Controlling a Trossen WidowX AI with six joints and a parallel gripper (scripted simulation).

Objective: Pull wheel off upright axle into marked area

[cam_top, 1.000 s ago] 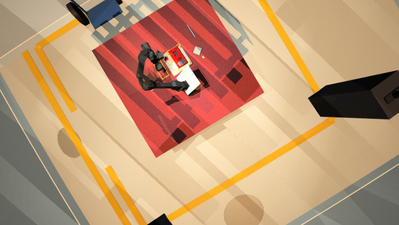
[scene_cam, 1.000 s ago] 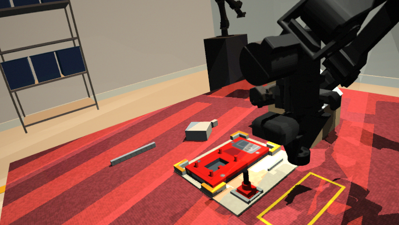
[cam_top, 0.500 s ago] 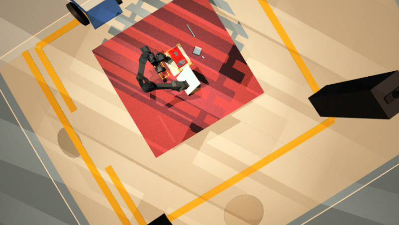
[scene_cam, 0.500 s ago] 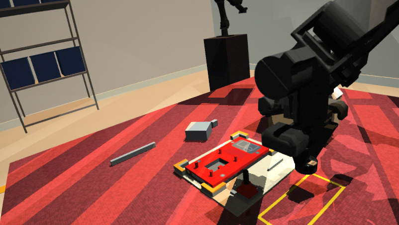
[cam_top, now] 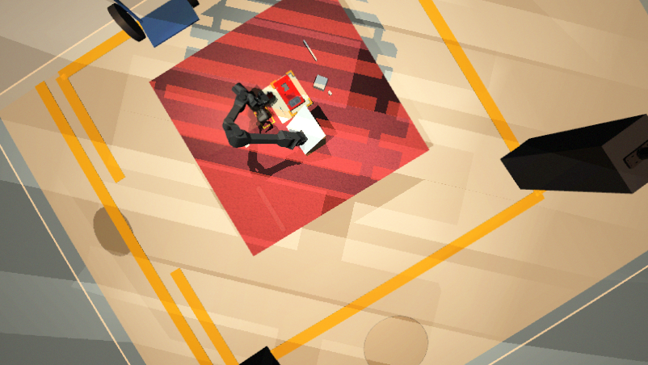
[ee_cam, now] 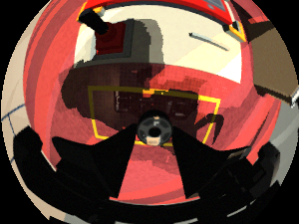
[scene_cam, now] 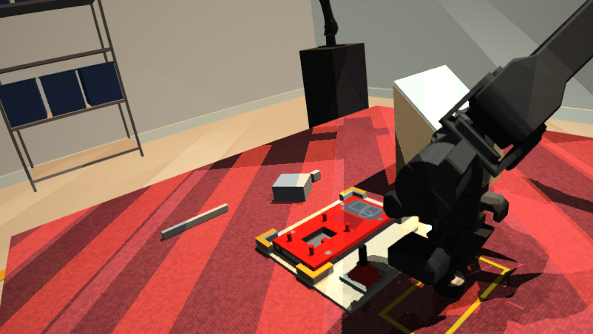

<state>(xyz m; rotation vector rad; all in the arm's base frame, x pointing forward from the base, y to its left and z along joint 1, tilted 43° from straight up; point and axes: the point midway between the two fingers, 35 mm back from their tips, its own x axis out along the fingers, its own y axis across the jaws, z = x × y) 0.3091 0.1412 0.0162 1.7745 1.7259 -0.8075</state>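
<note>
Now: the dark wheel right at my gripper tip. Also, from my gripper tip: grey bar: 14 cm ahead, 47 cm to the right, 1 cm below; then grey block: 7 cm behind, 41 cm to the right.
</note>
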